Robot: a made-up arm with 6 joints.
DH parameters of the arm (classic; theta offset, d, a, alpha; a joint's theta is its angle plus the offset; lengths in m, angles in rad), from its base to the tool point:
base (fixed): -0.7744 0 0.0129 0
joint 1: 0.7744 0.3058 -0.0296 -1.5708
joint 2: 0.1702 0 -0.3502 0
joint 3: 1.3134 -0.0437 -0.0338 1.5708
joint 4: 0 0.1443 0.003 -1.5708
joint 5: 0 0.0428 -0.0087 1.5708
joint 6: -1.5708 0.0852 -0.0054 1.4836
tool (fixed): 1.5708 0.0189 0 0
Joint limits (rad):
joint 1: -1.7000..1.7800
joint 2: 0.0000..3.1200
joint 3: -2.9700..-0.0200
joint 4: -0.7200..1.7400
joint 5: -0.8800..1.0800
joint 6: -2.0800..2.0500
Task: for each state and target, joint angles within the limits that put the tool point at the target. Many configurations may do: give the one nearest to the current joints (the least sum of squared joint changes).
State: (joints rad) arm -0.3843 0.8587 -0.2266 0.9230 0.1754 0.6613
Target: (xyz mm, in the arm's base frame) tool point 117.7 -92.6 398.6
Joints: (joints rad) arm -0.4805 1.7335 -0.0200 0.9132 0.2407 0.6742
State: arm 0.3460 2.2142 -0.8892 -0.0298 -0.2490 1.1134
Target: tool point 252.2 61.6 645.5
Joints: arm 0.3388 1.5425 -1.0732 -0.0233 -0.3460 1.1017
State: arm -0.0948 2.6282 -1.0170 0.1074 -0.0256 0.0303
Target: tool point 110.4 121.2 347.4
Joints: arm 0.8721 2.0545 -0.1911 -0.0558 0.2786 -0.1044
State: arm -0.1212 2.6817 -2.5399 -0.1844 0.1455 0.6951
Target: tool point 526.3 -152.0 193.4
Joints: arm -0.2534 3.0160 -2.3764 -0.2109 0.2129 0.7031
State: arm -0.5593 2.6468 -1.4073 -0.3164 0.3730 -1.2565
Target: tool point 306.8 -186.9 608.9
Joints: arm -0.5731 1.8318 -1.6802 -0.2531 0.2953 -1.2418
